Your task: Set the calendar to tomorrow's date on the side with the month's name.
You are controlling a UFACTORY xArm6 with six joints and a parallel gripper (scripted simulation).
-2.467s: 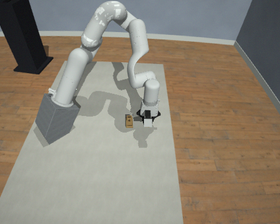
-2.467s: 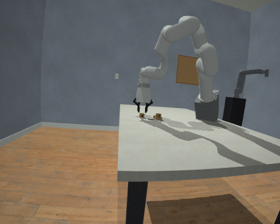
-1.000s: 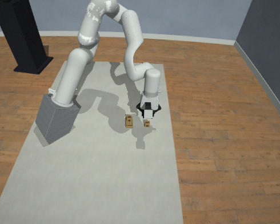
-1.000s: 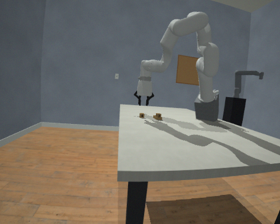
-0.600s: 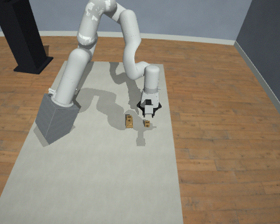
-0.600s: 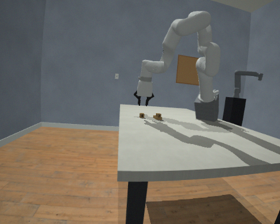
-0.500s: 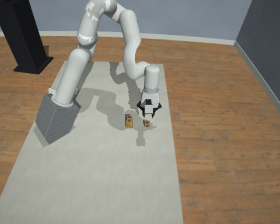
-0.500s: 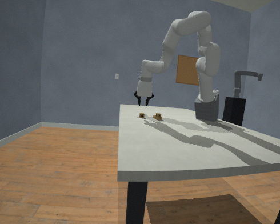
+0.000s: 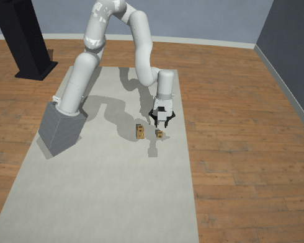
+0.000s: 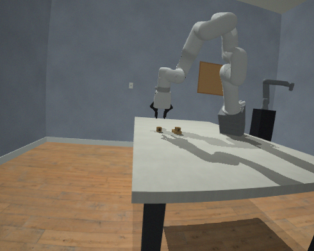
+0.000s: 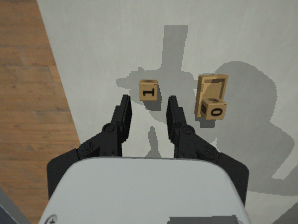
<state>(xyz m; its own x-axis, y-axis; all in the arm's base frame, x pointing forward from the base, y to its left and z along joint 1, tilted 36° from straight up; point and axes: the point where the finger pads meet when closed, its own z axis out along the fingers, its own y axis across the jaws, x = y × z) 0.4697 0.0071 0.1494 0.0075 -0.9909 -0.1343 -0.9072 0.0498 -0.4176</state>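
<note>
Right now the wooden digit cube is 9 cm below my hand. From my hand the other things lie so: wooden calendar tray (11 cm behind, 1 cm to the right, 10 cm below).
</note>
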